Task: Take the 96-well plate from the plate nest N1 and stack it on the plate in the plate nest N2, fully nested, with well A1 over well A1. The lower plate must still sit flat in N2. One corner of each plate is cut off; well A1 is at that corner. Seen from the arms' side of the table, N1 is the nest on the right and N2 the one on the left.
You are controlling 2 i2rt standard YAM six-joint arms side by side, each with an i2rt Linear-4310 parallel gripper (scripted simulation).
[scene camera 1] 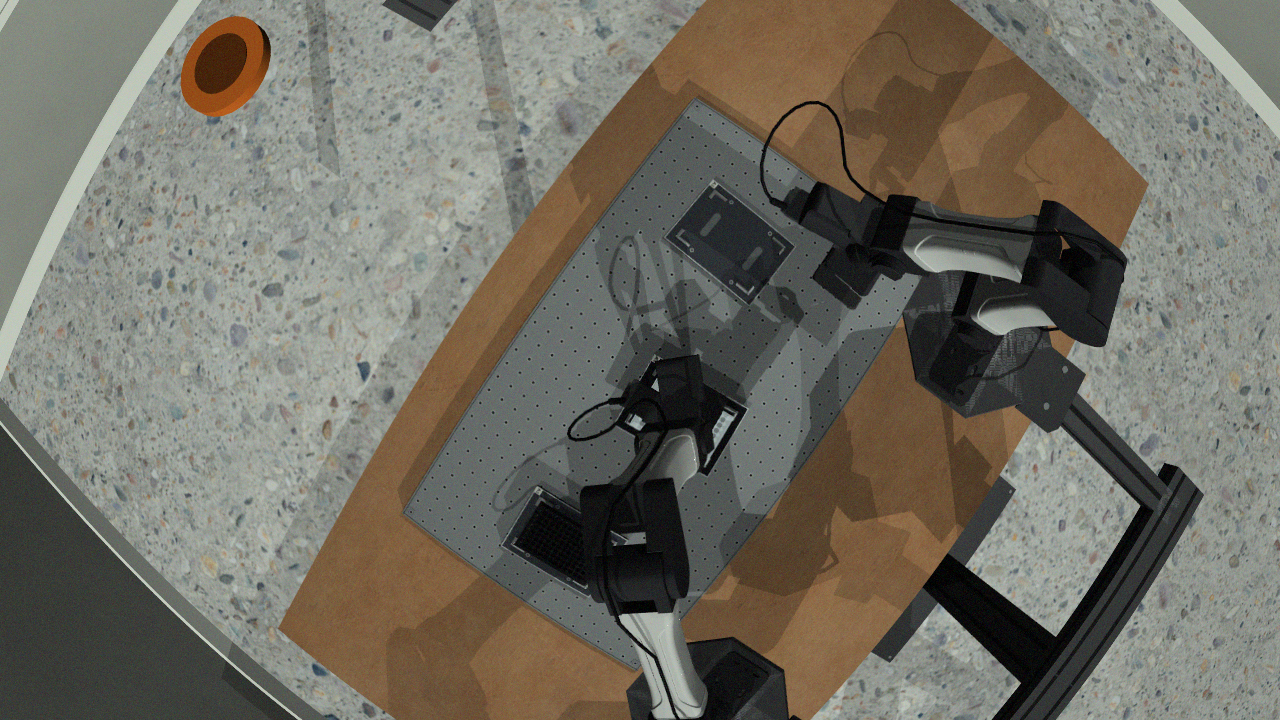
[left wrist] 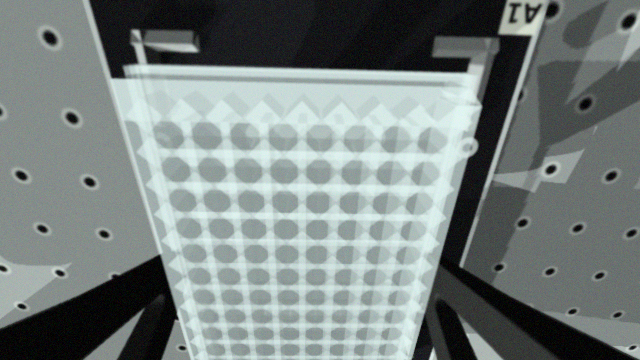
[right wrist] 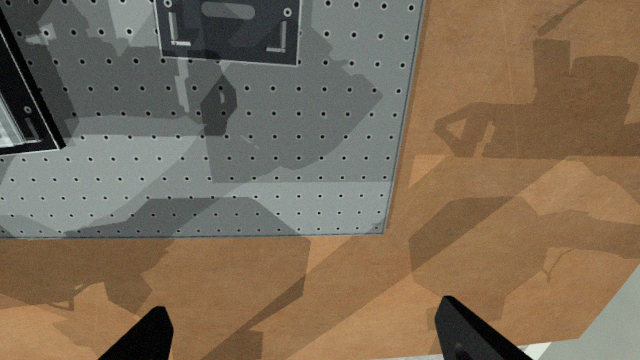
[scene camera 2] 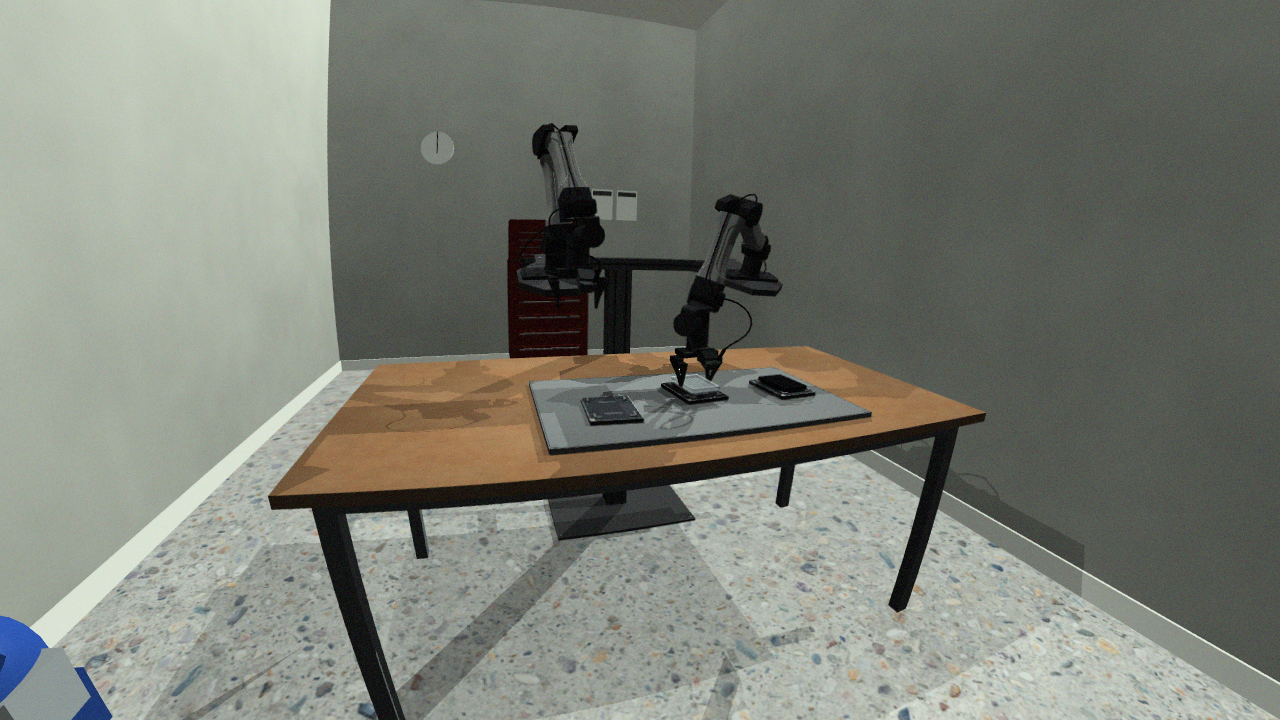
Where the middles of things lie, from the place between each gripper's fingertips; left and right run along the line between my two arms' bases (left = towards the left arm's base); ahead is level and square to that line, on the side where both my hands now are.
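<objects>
As for the black nest (left wrist: 377, 42), my left gripper is 20 mm above it at the moment. Counting from that same left hand, there's the clear 96-well plate (left wrist: 303, 218), 10 mm below it, and the black 96-well plate (scene camera 1: 539, 548), which is 10 mm below, 40 mm ahead and 260 mm to the left.
From my right hand (scene camera 1: 849, 253), you'd find the clear 96-well plate 21 cm below, 31 cm to the left and 4 cm ahead. The black nest is 23 cm below that hand, 31 cm to the left and 4 cm ahead, and the black 96-well plate is 22 cm below it, 58 cm to the left and 8 cm ahead.
</objects>
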